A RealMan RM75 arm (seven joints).
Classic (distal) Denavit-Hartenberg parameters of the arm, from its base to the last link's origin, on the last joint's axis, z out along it. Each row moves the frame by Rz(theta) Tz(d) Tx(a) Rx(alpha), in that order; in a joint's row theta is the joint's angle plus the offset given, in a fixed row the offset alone. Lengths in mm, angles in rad.
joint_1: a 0  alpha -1.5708  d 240.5  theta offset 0
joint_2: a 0  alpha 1.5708  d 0  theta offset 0
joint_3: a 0  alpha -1.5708  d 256  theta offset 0
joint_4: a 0  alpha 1.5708  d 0  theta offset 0
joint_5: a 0  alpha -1.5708  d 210  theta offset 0
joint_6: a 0  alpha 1.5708  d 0  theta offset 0
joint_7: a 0  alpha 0  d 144  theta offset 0
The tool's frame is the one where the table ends.
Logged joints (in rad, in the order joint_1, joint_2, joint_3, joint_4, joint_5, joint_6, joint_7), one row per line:
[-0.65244, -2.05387, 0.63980, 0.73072, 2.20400, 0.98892, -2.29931]
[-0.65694, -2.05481, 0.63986, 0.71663, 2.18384, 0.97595, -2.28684]
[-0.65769, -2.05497, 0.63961, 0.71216, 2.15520, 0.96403, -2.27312]
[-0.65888, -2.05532, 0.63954, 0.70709, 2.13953, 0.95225, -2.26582]
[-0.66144, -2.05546, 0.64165, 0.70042, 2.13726, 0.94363, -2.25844]
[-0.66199, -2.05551, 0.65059, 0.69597, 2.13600, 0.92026, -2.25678]
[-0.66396, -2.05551, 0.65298, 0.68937, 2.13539, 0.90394, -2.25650]
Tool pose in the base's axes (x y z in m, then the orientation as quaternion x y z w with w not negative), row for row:
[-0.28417, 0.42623, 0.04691, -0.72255, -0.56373, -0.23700, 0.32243]
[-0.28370, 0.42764, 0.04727, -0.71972, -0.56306, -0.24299, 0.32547]
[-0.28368, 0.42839, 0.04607, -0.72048, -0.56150, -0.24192, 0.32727]
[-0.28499, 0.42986, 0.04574, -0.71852, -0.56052, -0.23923, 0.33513]
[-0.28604, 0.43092, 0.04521, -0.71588, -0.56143, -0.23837, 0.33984]
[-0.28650, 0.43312, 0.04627, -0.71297, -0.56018, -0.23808, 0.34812]
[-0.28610, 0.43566, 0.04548, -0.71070, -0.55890, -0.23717, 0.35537]
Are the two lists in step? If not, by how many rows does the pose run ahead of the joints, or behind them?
The pose runs 2 rows ahead of the joints: the pose in row i belongs to the joints in row i + 2.
